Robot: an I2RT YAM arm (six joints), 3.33 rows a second.
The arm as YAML. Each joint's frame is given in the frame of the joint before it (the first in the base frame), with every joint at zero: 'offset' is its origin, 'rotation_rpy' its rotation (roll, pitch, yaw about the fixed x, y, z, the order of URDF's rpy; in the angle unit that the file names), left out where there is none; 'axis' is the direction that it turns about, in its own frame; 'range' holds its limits. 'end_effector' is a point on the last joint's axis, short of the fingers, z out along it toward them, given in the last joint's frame.
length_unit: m
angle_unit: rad
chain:
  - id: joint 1
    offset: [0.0, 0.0, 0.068]
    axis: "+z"
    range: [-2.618, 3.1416]
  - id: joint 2
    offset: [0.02, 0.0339, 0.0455]
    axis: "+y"
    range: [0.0, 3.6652]
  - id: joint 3
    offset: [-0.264, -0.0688, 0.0]
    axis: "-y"
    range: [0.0, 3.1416]
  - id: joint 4
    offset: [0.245, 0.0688, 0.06]
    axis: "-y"
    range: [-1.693, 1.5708]
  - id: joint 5
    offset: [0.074, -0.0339, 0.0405]
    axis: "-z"
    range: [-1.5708, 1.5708]
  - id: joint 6
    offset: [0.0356, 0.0, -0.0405]
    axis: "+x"
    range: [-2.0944, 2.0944]
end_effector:
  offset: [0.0, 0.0, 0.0]
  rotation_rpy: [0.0, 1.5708, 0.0]
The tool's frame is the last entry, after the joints.
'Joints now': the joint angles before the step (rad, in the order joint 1, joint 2, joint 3, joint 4, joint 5, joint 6). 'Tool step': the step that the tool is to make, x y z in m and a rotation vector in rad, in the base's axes. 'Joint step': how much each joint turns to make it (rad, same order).
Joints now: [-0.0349 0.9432 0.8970 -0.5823 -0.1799 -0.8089]
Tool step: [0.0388 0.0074 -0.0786 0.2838 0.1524 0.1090]
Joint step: [-0.0003 0.2141 -0.1800 0.2778 -0.2612 0.1526]
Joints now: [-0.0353 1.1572 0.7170 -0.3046 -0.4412 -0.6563]
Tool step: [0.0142 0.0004 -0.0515 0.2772 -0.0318 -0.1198]
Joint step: [-0.0066 0.1392 -0.1991 0.5121 -0.0813 0.3268]
